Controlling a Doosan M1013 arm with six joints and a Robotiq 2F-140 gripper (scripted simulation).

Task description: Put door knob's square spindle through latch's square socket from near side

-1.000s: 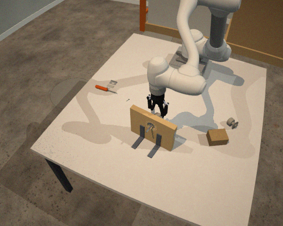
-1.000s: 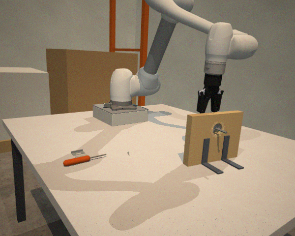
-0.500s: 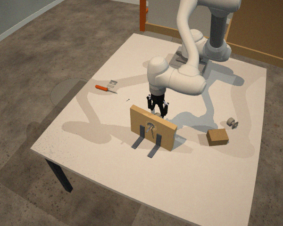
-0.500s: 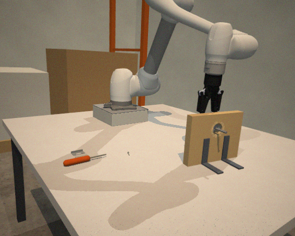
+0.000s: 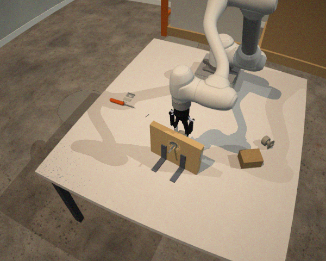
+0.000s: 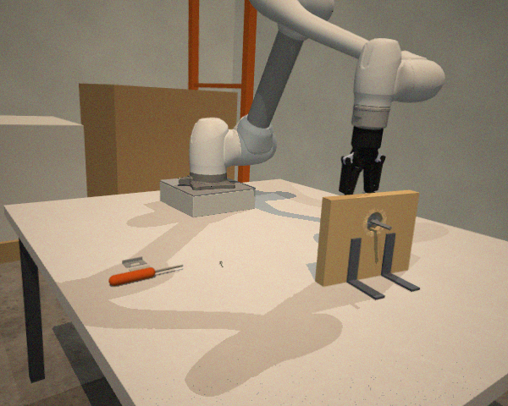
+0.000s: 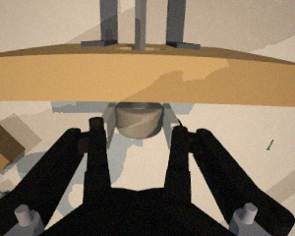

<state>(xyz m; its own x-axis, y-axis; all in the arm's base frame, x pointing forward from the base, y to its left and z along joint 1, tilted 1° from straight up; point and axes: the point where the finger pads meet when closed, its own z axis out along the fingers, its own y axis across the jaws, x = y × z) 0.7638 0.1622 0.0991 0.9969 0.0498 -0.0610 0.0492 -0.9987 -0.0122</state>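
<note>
Right now the door knob is 30 mm ahead of my hand and 30 mm below it. From my hand the other things lie so: tiny screw (140 mm behind, 340 mm to the right, 180 mm below); then wooden panel (60 mm ahead, 50 mm below); then latch socket (60 mm ahead, 30 mm below).
</note>
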